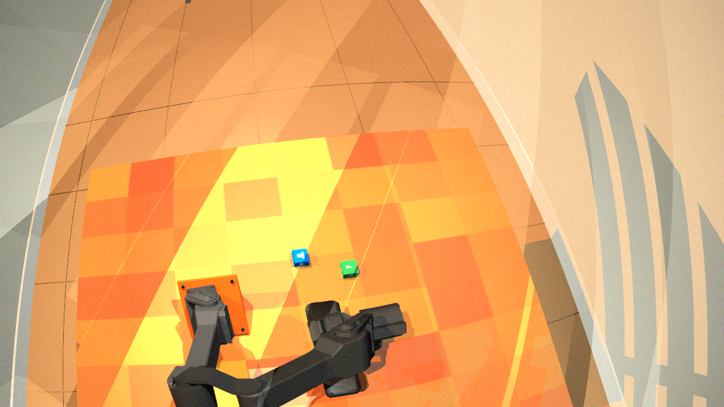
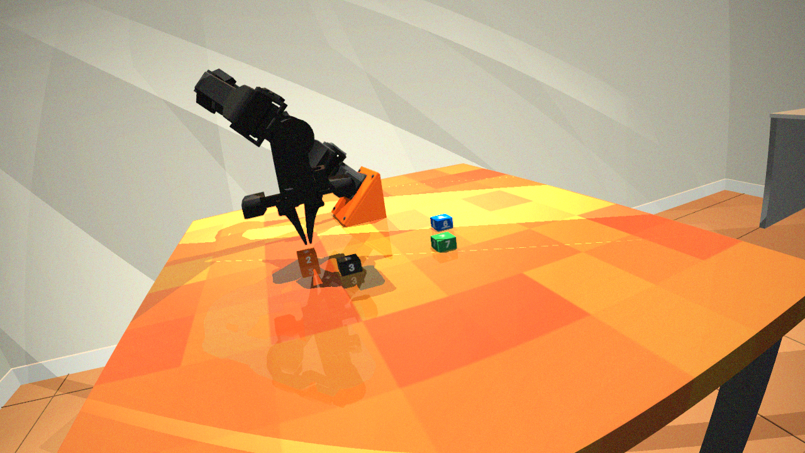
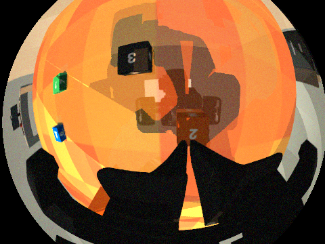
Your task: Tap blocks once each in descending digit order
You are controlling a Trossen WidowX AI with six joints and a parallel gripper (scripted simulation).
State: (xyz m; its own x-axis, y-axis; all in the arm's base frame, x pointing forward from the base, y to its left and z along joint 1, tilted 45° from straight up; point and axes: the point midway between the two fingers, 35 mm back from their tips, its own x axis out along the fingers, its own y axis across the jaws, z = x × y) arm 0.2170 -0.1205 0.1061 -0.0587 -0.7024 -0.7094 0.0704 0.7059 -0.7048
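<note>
The orange block marked 2 is 1 cm ahead of my gripper tip, 1 cm to the right of it and 2 cm below it. The rest, counted from my gripper tip: blue block marked 6 (1 cm ahead, 25 cm to the left, 2 cm below); black block marked 3 (9 cm ahead, 4 cm to the left, 2 cm below); green block marked 7 (11 cm ahead, 20 cm to the left, 2 cm below).
</note>
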